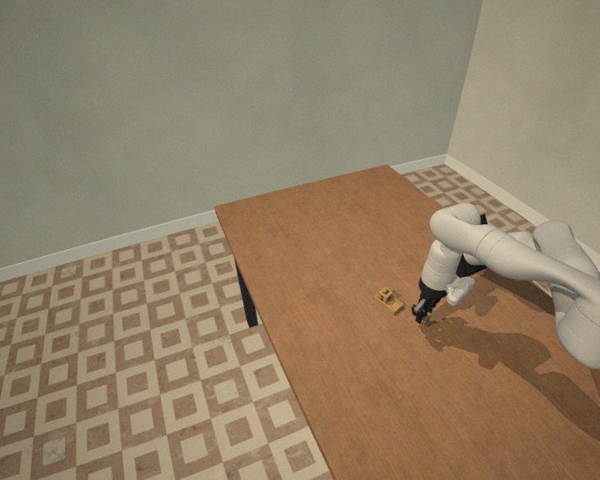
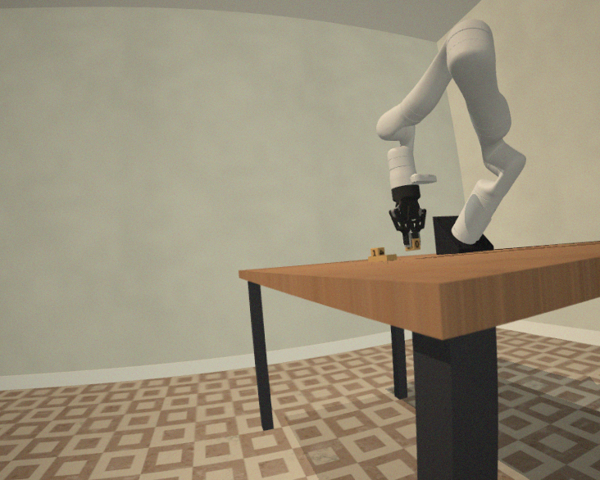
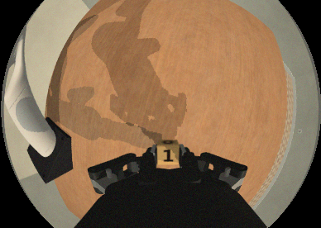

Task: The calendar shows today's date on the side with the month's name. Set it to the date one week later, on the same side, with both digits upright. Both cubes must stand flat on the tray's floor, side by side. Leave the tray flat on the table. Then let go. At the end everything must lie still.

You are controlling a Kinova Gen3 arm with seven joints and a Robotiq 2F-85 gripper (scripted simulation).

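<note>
My gripper is now 100 mm to the left of the tray, 40 mm short of it and 40 mm above it.
</note>
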